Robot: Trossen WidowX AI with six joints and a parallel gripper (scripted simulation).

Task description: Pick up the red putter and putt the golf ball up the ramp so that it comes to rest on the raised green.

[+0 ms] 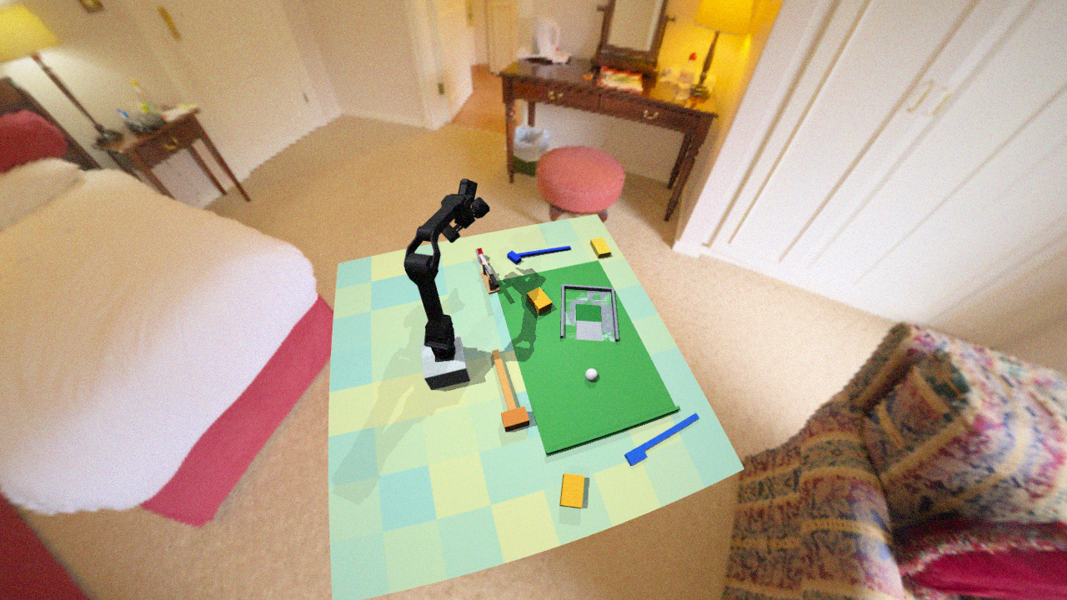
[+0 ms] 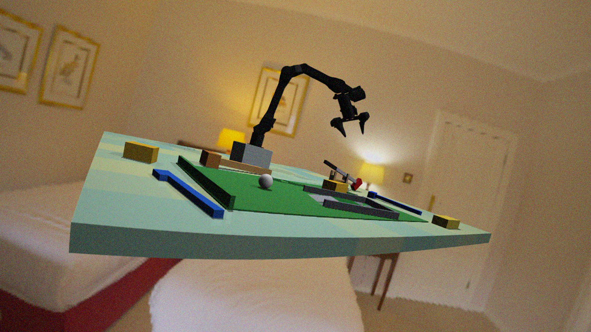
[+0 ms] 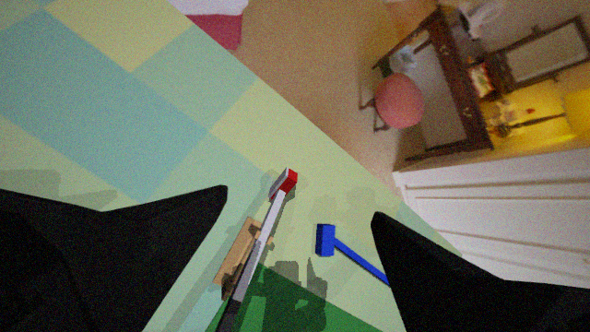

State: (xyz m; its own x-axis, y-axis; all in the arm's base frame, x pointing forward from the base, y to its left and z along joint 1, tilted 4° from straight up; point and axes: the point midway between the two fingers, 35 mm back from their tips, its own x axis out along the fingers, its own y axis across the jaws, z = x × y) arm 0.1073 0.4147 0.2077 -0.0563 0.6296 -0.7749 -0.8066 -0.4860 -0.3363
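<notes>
Now: the tan stand 70 mm ahead of my gripper tip, 70 mm to the right of it and 220 mm below it. Also, from my gripper tip: red putter (50 mm ahead, 40 mm to the right, 200 mm below); then green mat (380 mm ahead, 400 mm to the right, 260 mm below); then blue putter (290 mm ahead, 70 mm to the left, 250 mm below).
</notes>
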